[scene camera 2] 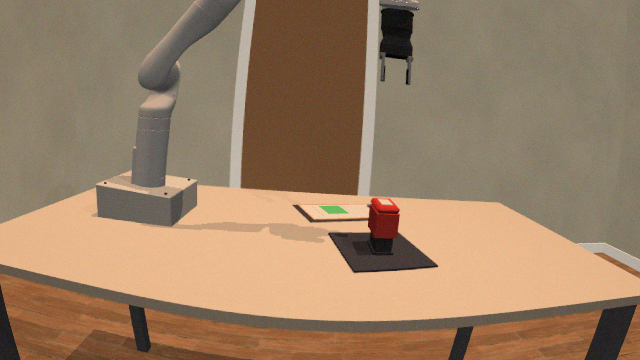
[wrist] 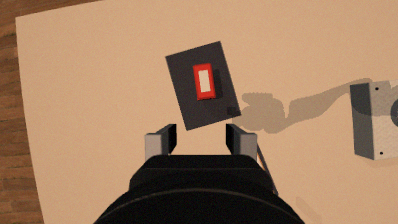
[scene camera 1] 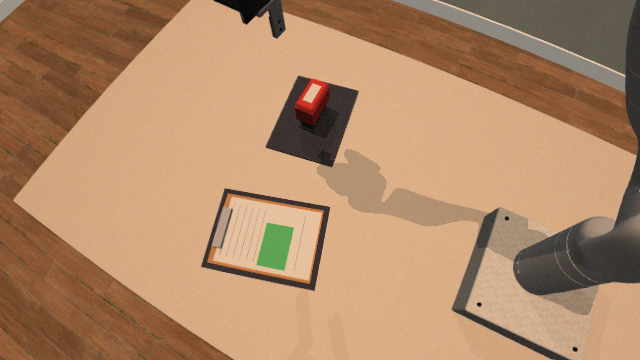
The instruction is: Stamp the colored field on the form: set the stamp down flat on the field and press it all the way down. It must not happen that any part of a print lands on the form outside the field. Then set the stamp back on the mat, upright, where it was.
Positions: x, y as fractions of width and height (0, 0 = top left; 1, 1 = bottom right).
Scene:
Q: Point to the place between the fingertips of my gripper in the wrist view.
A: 0.51, 0.60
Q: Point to a clipboard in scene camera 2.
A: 0.49, 0.59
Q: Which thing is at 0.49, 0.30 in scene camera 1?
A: A red stamp.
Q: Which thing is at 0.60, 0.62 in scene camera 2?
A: A red stamp.

